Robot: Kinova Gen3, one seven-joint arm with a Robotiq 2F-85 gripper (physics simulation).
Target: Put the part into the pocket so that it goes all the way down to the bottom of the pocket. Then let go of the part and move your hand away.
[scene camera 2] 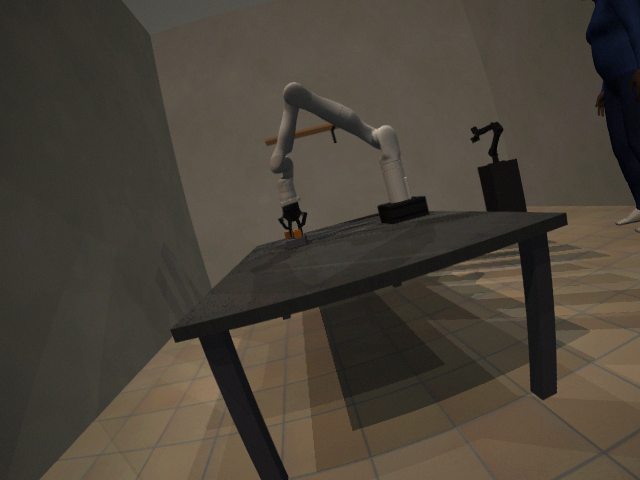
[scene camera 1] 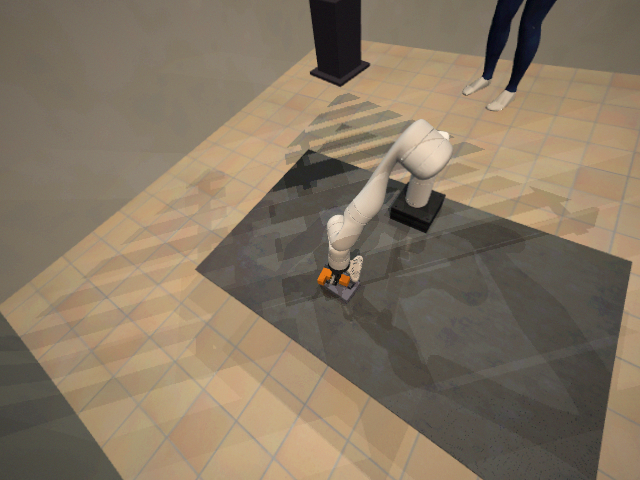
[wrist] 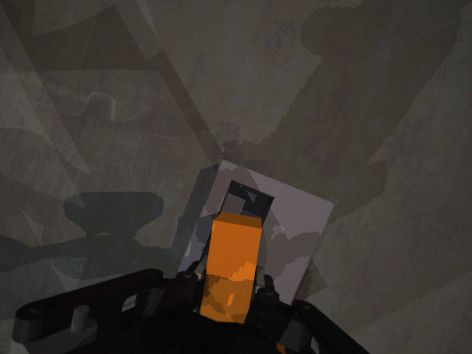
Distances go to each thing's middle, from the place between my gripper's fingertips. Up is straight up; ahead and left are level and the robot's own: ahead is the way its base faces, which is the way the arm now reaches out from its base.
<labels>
The grey pocket block (wrist: 292, 220) is 2 cm below my hand and 1 cm to the left of it. The rest, counted from my hand: orange part (wrist: 235, 239) 2 cm ahead, 1 cm to the right, 1 cm above.
</labels>
